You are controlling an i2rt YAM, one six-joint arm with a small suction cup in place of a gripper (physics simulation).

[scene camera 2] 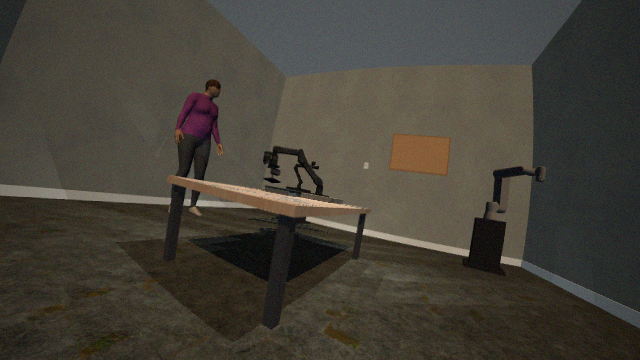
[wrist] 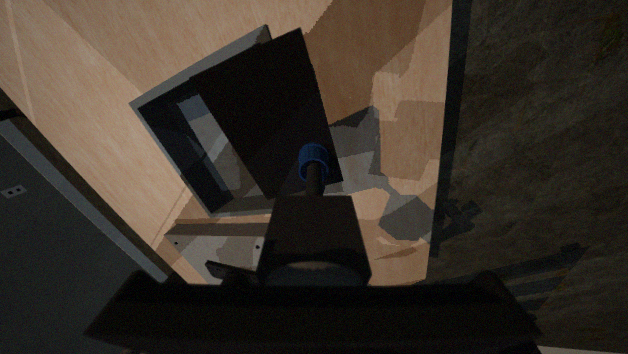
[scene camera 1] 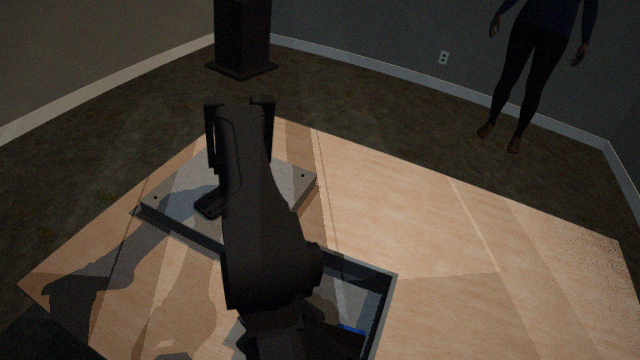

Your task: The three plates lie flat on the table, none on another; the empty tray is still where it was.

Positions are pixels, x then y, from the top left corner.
The suction cup (wrist: 311, 151) carries a dark plate (wrist: 266, 100); nothing else touches it.
